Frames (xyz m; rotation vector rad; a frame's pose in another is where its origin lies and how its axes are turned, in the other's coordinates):
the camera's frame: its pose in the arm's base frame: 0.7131 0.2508 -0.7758 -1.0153 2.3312 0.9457
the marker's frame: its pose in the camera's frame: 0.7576 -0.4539 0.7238 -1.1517 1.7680 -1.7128
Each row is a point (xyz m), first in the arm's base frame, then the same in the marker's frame.
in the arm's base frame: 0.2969 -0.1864 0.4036
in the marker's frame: -0.7090 1.9677 -1.1263
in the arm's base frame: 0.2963 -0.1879 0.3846
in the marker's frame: -0.7069 1.9540 -1.1133
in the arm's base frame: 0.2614 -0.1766 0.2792
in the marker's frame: -0.7253 1.8608 -1.0547
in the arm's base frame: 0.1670 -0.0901 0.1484
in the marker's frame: -0.7949 1.6926 -1.0357
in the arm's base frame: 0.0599 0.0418 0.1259
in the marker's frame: -0.8908 1.5775 -1.1190
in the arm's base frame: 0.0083 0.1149 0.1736
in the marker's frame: -0.9452 1.5611 -1.2030
